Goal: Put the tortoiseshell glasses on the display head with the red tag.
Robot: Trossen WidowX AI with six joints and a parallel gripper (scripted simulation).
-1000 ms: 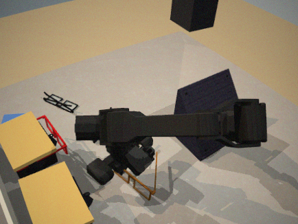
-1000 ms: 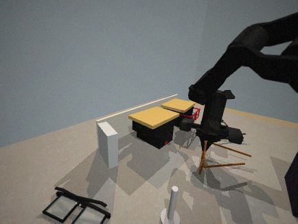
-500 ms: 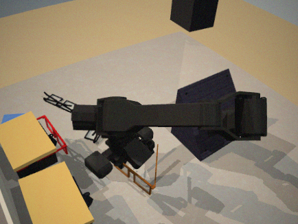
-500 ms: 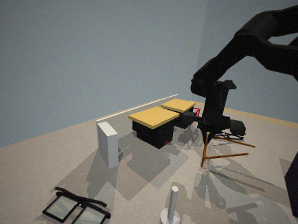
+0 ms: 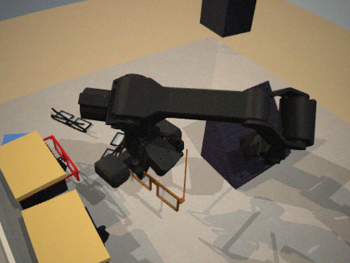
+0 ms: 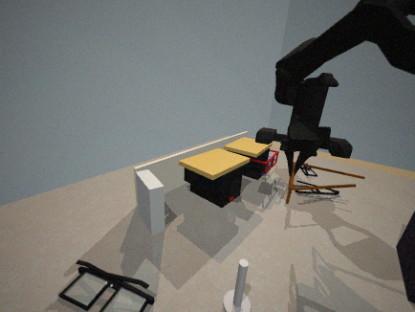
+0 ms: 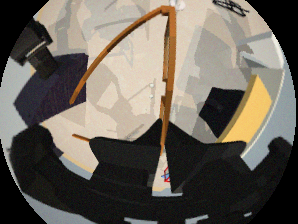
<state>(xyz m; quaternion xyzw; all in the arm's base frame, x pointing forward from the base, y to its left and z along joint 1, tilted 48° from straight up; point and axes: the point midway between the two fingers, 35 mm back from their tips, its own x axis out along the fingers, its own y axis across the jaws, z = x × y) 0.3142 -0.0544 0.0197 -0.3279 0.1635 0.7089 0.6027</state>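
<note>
The white post lies 270 mm to the left of my gripper tip, 90 mm below it and 30 mm behind it. Also, from my gripper tip: blue tag 380 mm to the right, 220 mm ahead, 110 mm below; then white block 250 mm to the left, 220 mm ahead, 60 mm below.
</note>
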